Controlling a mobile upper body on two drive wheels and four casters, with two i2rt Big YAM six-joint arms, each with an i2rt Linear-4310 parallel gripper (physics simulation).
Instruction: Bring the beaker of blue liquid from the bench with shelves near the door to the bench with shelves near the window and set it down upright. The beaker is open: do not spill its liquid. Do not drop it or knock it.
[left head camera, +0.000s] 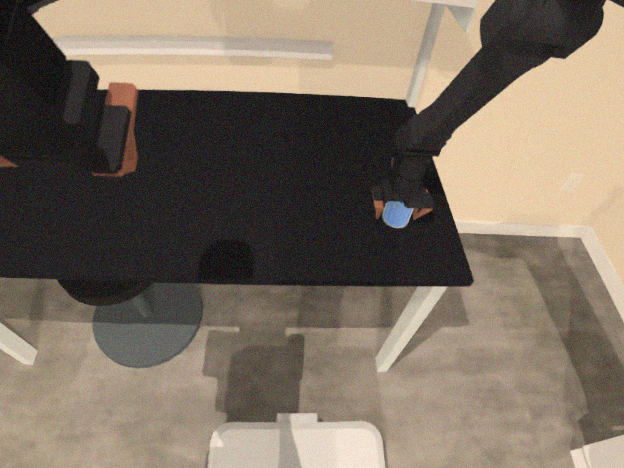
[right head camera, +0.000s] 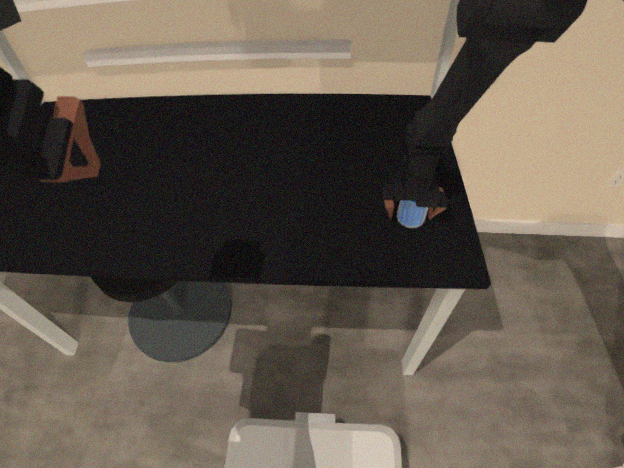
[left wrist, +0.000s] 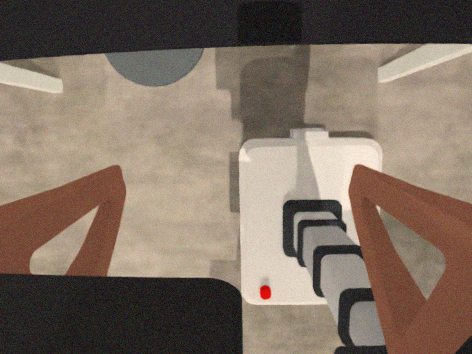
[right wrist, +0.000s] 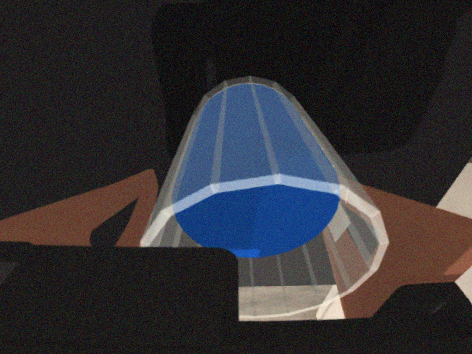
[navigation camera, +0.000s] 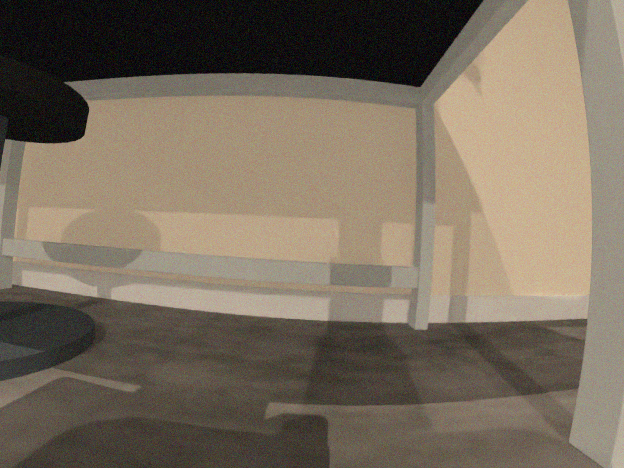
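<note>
The beaker of blue liquid (left head camera: 397, 215) (right head camera: 412, 214) (right wrist: 255, 140) stands upright near the right end of the black bench top (left head camera: 282, 201) (right head camera: 292, 201). My right gripper (left head camera: 396, 217) (right head camera: 410, 216) (right wrist: 234, 177) is open, with one finger on each side of the beaker. In the right wrist view the beaker's open rim and blue liquid show, with its near part hidden by the gripper body. Whether a finger touches the glass I cannot tell. My left gripper (left wrist: 237, 178) is open and empty, high at the left in the head views. The other bench does not show.
A stool with a round grey base (left head camera: 146, 322) (right head camera: 178, 322) is partly under the bench's front edge. White bench legs (left head camera: 410, 327) (right head camera: 433, 329) stand at the front. A shelf post (left head camera: 425, 55) rises behind the bench. My white base (left head camera: 297, 445) (left wrist: 270, 200) is in front.
</note>
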